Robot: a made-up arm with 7 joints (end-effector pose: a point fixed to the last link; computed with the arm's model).
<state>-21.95 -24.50 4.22 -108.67 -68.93 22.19 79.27</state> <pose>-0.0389 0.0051 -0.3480 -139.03 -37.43 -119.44</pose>
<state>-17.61 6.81 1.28 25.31 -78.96 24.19 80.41</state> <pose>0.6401 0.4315 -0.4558 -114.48 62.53 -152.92</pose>
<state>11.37 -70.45 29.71 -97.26 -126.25 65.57 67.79</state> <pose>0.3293 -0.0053 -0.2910 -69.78 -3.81 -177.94</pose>
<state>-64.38 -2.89 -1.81 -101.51 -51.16 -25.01 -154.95</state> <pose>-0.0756 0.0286 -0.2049 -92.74 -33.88 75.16</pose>
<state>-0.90 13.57 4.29 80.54 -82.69 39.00 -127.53</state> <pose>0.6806 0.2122 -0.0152 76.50 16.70 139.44</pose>
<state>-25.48 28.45 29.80 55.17 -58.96 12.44 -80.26</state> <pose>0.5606 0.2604 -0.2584 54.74 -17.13 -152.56</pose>
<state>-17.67 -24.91 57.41 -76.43 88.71 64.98 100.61</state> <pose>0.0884 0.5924 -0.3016 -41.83 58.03 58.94</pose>
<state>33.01 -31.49 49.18 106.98 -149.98 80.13 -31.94</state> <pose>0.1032 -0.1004 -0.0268 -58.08 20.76 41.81</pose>
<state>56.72 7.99 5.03 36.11 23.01 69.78 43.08</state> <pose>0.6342 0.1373 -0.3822 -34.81 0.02 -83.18</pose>
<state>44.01 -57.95 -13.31 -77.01 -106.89 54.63 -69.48</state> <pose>0.3236 -0.0529 -0.3161 139.01 -68.00 84.83</pose>
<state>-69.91 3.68 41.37 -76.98 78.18 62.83 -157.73</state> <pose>0.0168 -0.0380 -0.3341 99.28 19.63 -18.83</pose>
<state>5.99 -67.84 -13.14 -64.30 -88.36 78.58 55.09</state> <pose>0.7789 -0.1045 -0.0165 -26.57 -25.52 -120.30</pose>
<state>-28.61 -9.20 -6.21 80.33 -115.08 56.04 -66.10</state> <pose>0.6621 0.3203 0.1797 25.80 38.78 -168.83</pose>
